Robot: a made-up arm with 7 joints. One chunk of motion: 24 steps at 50 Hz.
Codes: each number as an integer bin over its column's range. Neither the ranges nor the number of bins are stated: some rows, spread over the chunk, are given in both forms.
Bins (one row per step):
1: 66 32 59 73 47 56 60
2: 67 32 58 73 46 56 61
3: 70 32 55 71 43 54 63
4: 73 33 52 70 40 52 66
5: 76 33 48 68 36 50 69
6: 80 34 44 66 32 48 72
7: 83 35 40 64 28 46 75
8: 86 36 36 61 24 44 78
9: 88 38 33 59 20 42 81
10: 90 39 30 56 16 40 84
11: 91 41 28 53 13 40 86
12: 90 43 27 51 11 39 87
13: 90 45 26 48 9 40 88
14: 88 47 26 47 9 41 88
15: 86 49 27 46 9 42 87
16: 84 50 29 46 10 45 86
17: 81 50 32 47 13 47 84
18: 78 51 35 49 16 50 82
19: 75 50 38 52 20 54 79
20: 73 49 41 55 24 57 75
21: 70 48 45 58 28 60 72
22: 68 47 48 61 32 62 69
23: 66 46 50 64 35 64 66
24: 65 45 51 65 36 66 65
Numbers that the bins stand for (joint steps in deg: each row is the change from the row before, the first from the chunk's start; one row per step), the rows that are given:
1: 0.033 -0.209 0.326 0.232 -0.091 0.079 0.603
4: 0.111 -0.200 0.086 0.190 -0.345 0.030 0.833
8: 0.256 -0.173 -0.464 0.063 -0.927 -0.067 1.294
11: 0.311 -0.127 -0.738 -0.051 -1.327 -0.115 1.601
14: 0.278 -0.073 -0.807 -0.135 -1.473 -0.103 1.678
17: 0.200 -0.045 -0.601 -0.135 -1.327 -0.030 1.524
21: 0.078 -0.064 -0.155 0.020 -0.782 0.127 1.064
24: 0.022 -0.091 0.052 0.119 -0.491 0.200 0.795
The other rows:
2: 0.044 -0.209 0.292 0.232 -0.127 0.079 0.641
3: 0.078 -0.209 0.189 0.204 -0.236 0.055 0.718
5: 0.144 -0.200 -0.052 0.162 -0.491 0.006 0.948
6: 0.189 -0.191 -0.189 0.133 -0.636 -0.018 1.064
7: 0.222 -0.182 -0.326 0.105 -0.782 -0.042 1.179
9: 0.278 -0.155 -0.567 0.034 -1.073 -0.091 1.409
10: 0.300 -0.145 -0.670 -0.008 -1.218 -0.115 1.524
12: 0.300 -0.109 -0.773 -0.079 -1.400 -0.127 1.639
13: 0.300 -0.091 -0.807 -0.121 -1.473 -0.115 1.678
15: 0.256 -0.055 -0.773 -0.149 -1.473 -0.091 1.639
16: 0.233 -0.045 -0.704 -0.149 -1.436 -0.055 1.601
18: 0.167 -0.036 -0.498 -0.107 -1.218 0.006 1.447
19: 0.133 -0.045 -0.395 -0.065 -1.073 0.055 1.332
20: 0.111 -0.055 -0.292 -0.022 -0.927 0.091 1.179
22: 0.056 -0.073 -0.052 0.063 -0.636 0.152 0.948
23: 0.033 -0.082 0.017 0.105 -0.527 0.176 0.833

